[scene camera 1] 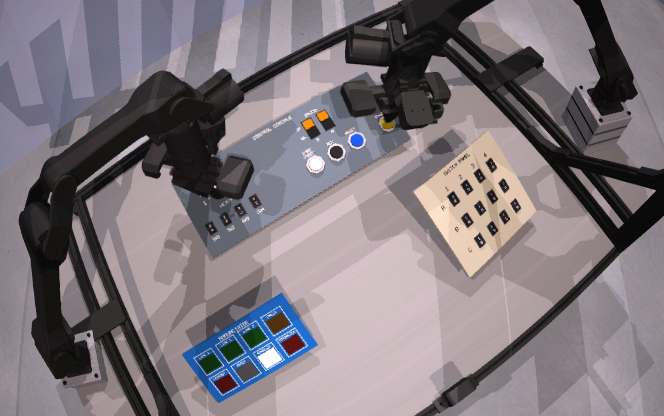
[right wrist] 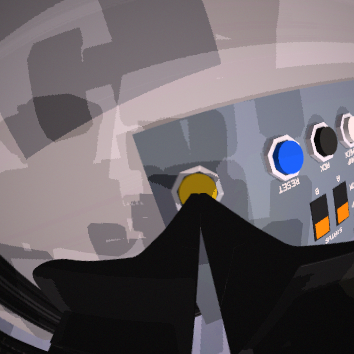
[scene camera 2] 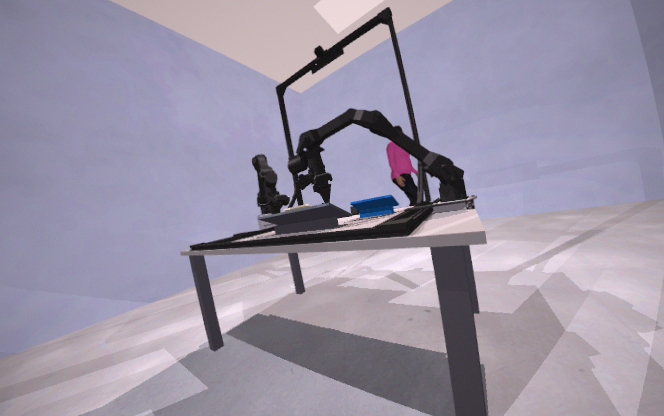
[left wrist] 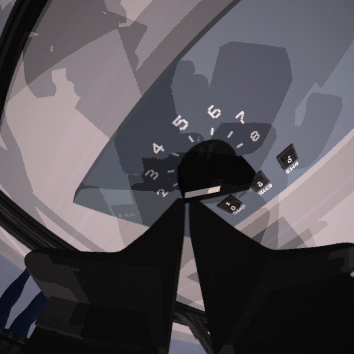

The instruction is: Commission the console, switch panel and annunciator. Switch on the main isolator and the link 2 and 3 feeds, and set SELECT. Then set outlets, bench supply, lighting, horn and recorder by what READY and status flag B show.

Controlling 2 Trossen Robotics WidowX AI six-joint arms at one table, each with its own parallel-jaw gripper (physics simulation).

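Pixels of known places: left gripper, between the fingertips: [scene camera 1: 205, 195] [left wrist: 185, 204]; right gripper, between the fingertips: [scene camera 1: 387, 120] [right wrist: 197, 199]; left arm's base, origin of its link: [scene camera 1: 76, 359] [scene camera 2: 454, 199]; right arm's base, origin of its link: [scene camera 1: 605, 100] [scene camera 2: 265, 214].
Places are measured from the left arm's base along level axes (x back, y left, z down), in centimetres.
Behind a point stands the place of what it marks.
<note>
The grey control console [scene camera 1: 295, 150] @(x -53.2, y 23.7, z -4.1 cm) [scene camera 2: 305, 215] @(x -47.1, y 23.7, z -3.7 cm) carries the black SELECT knob [left wrist: 212, 162] @(x -38.9, y 21.5, z -5.5 cm), its white mark turned toward the low-number end; the exact number is unclear. My left gripper [left wrist: 185, 204] @(x -36.3, y 20.1, z -5.9 cm) [scene camera 2: 327, 201] @(x -36.3, y 20.1, z -5.9 cm) is shut, its tips against or close to the knob's marked end. My right gripper [right wrist: 197, 199] @(x -70.3, y 24.3, z -3.3 cm) [scene camera 1: 389, 119] @(x -70.3, y 24.3, z -3.3 cm) is shut and empty, its tips at the yellow button [right wrist: 196, 184] @(x -70.3, y 23.5, z -3.0 cm) [scene camera 1: 387, 125] @(x -70.1, y 23.5, z -3.1 cm); whether it is pressed is unclear. Status flags A [right wrist: 341, 211] @(x -57.0, y 27.2, z -5.3 cm) and B [right wrist: 322, 227] @(x -59.6, y 28.1, z -5.4 cm) show orange. The blue annunciator [scene camera 1: 311, 345] @(x -45.6, y -8.7, z -1.1 cm) has one bright white lamp [scene camera 1: 270, 356] @(x -38.9, y -8.7, z -2.1 cm); its grey lamp [scene camera 1: 246, 370] @(x -34.4, y -9.9, z -2.1 cm) looks unlit.
The beige switch panel [scene camera 1: 430, 195] @(x -70.4, y 5.9, z -8.1 cm) with rows of black rockers stands at the right in scene camera 1. SW1 [scene camera 1: 211, 228] @(x -35.3, y 15.4, z -2.7 cm) and SW4 [scene camera 1: 255, 201] @(x -44.0, y 17.5, z -2.7 cm) are on the console. Blue [scene camera 1: 357, 140] @(x -63.9, y 22.1, z -3.4 cm), black [scene camera 1: 336, 152] @(x -59.7, y 21.1, z -3.4 cm) and white [scene camera 1: 315, 164] @(x -55.6, y 20.1, z -3.5 cm) buttons lie between the arms. Black rails edge the table.
</note>
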